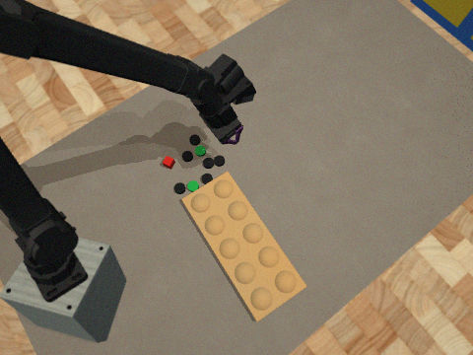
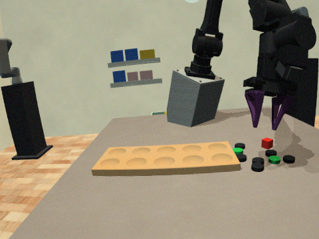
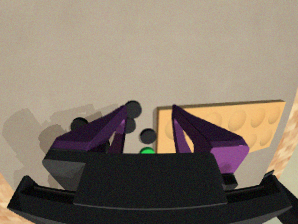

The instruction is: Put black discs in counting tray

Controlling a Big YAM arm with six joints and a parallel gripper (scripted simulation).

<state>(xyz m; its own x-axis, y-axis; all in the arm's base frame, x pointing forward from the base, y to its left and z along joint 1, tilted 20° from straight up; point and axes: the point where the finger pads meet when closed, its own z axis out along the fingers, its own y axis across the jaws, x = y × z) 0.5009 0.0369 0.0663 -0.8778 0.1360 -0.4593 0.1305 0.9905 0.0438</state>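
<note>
Now: the red cube 160 mm behind my hand, 120 mm below it and 100 mm to the left of it. The rest, counted from my hand: counting tray (220 mm to the right, 140 mm behind, 120 mm below).
</note>
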